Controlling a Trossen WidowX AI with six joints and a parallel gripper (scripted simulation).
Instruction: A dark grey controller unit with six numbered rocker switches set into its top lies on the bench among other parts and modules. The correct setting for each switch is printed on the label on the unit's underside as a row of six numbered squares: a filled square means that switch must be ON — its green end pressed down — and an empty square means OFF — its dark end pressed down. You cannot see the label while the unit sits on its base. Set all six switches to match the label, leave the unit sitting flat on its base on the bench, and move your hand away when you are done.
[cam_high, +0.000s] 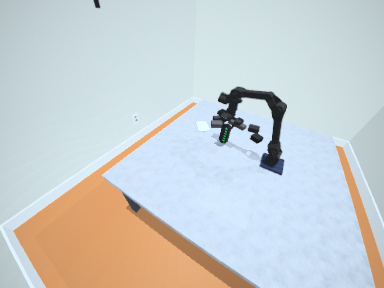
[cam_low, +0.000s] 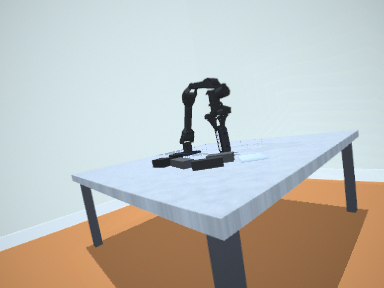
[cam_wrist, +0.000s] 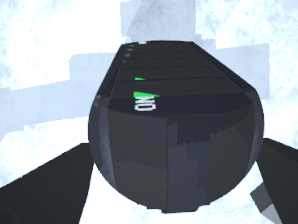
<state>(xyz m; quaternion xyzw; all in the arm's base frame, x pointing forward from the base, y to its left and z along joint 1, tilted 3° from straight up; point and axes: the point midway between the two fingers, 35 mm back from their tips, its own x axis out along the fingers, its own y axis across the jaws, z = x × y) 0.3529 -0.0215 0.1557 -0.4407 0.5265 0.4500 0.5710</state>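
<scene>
Now: gripper tip 27 cm to the left of the bar, 12 cm above it and 1 cm short of it. From my gripper tip the other things lie so: white sheet (24 cm ahead, 13 cm below, 7 cm to the right); then block (16 cm to the right, 14 cm ahead, 12 cm below).
</scene>
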